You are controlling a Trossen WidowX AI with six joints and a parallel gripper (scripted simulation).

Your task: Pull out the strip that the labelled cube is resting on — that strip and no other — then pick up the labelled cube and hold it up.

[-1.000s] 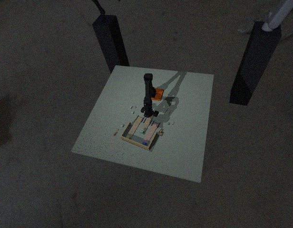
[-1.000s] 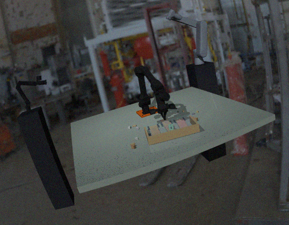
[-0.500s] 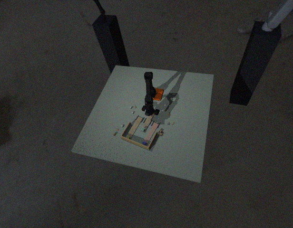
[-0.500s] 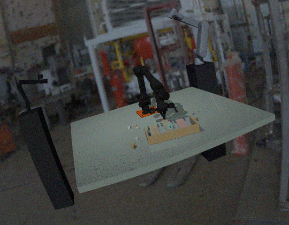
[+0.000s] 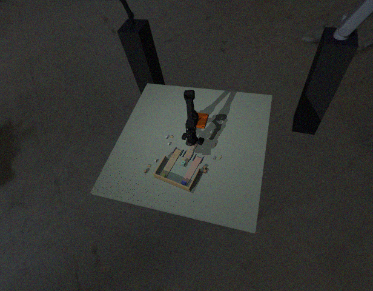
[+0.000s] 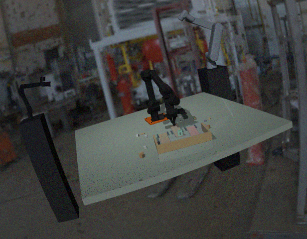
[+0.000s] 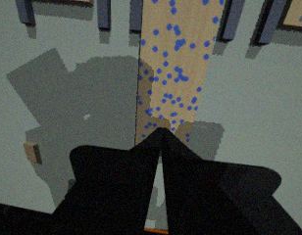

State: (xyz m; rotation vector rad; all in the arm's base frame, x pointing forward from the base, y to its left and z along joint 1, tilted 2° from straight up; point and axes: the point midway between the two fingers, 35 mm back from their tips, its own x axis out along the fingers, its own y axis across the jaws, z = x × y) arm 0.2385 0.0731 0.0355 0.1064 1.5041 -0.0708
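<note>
Now: gripper tip 230 mm short of the pink strip and 60 mm to the right of it.
</note>
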